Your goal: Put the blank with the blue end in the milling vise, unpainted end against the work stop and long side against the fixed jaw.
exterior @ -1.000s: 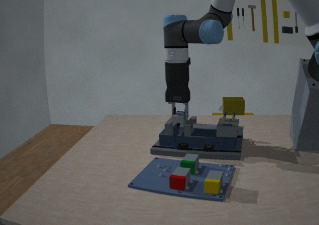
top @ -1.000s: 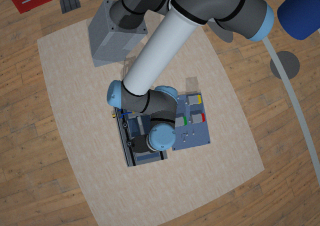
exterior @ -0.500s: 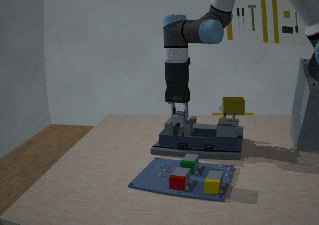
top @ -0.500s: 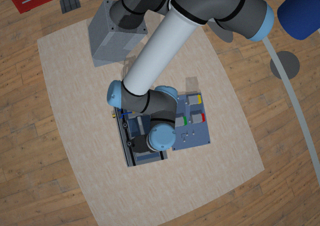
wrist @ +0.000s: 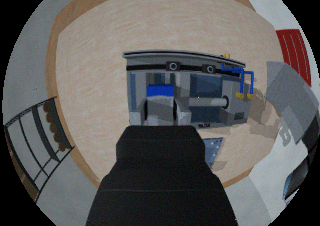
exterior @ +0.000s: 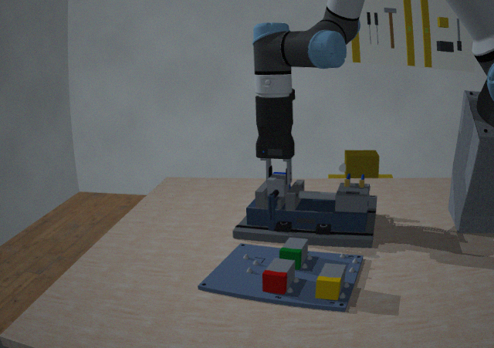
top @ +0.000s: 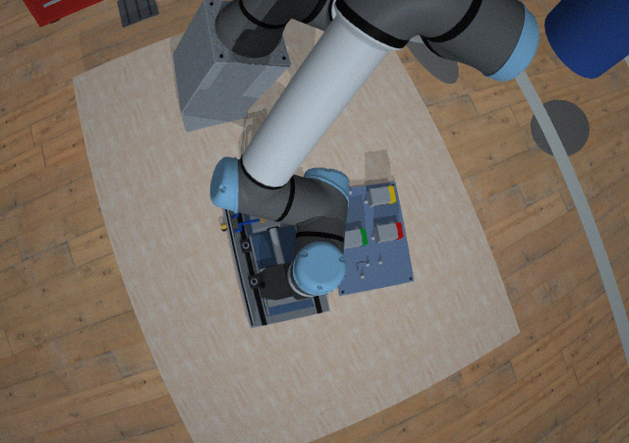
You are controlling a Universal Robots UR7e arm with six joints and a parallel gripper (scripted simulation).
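My gripper is now 30 mm short of the fixed jaw, 10 mm to the left of it and 40 mm above it. Round my hand: milling vise: 70 mm behind, 20 mm to the left, 80 mm below; blue plate: 20 mm behind, 240 mm to the left, 120 mm below; green-ended blank: 30 mm behind, 200 mm to the left, 90 mm below.
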